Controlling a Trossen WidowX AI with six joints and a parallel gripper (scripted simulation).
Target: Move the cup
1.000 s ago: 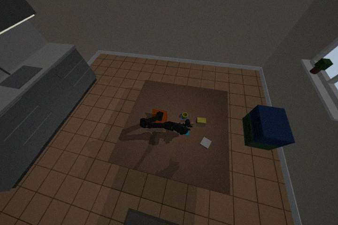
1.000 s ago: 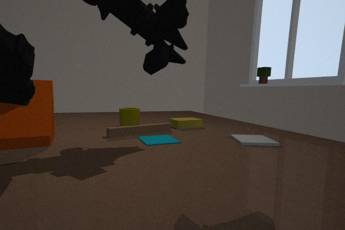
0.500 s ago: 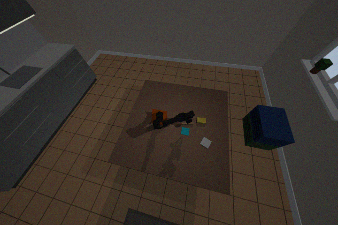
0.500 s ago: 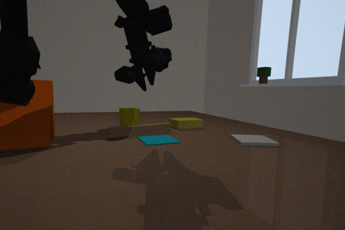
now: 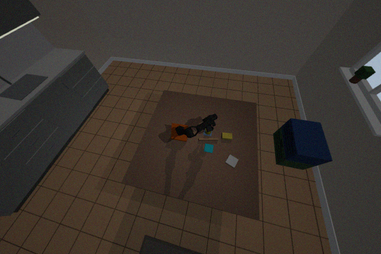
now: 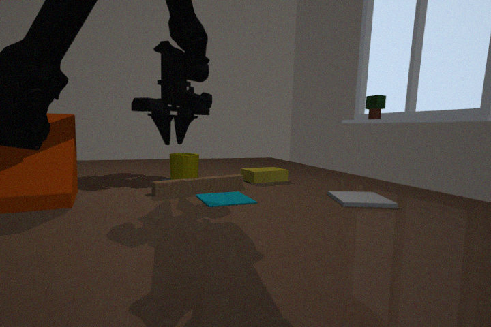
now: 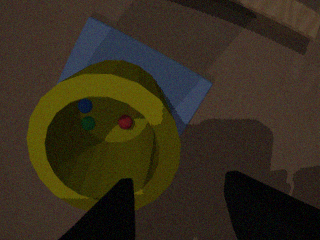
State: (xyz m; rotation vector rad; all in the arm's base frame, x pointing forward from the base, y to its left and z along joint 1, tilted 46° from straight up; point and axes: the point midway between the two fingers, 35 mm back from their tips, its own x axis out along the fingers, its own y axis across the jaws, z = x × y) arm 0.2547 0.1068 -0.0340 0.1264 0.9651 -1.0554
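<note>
Right now my gripper tip is 20 mm short of the yellow-green cup, 20 mm to the right of it and 60 mm above it. From my gripper tip the other things lie so: cyan pad: 90 mm ahead, 170 mm to the right, 100 mm below; low wooden bar: 60 mm ahead, 80 mm to the right, 90 mm below; blue pad: 20 mm ahead, 20 mm to the left, 100 mm below.
</note>
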